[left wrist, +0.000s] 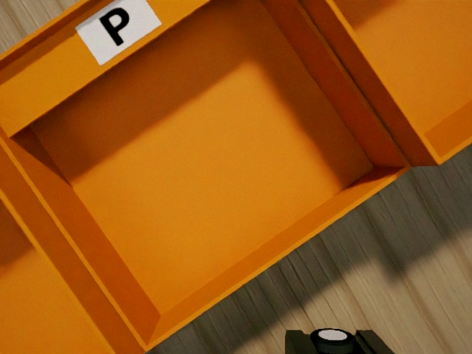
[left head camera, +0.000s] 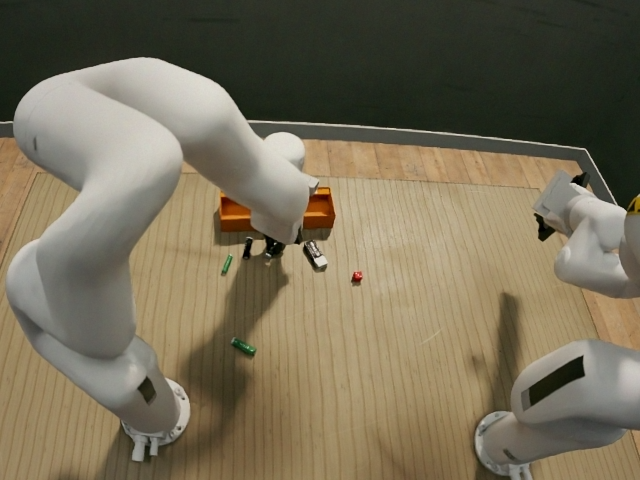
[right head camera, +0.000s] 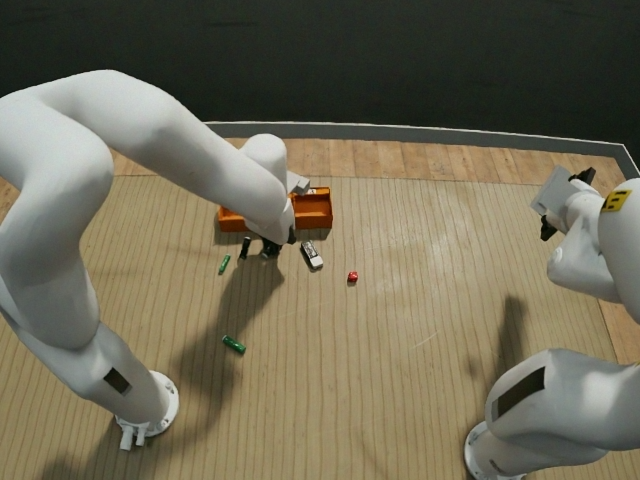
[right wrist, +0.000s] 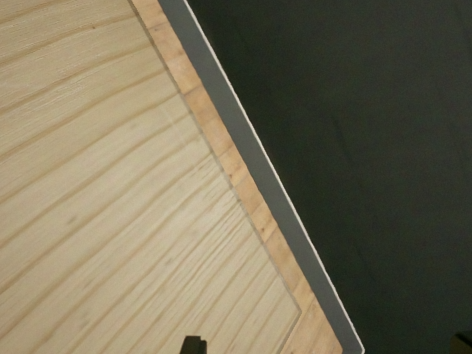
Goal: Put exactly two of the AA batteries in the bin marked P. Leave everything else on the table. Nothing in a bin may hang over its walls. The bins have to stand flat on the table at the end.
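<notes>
The bin marked P is orange and empty; in both head views my left arm largely hides it. My left gripper is shut on a black AA battery, low in front of this bin. Another black battery lies to its left. A green battery lies nearer the arm bases, and a thinner green battery lies at the left; their print is unreadable. My right gripper is open, far right.
Orange bins adjoin the P bin at the left and right. A black-and-white eraser lies right of the left gripper. A red die lies farther right.
</notes>
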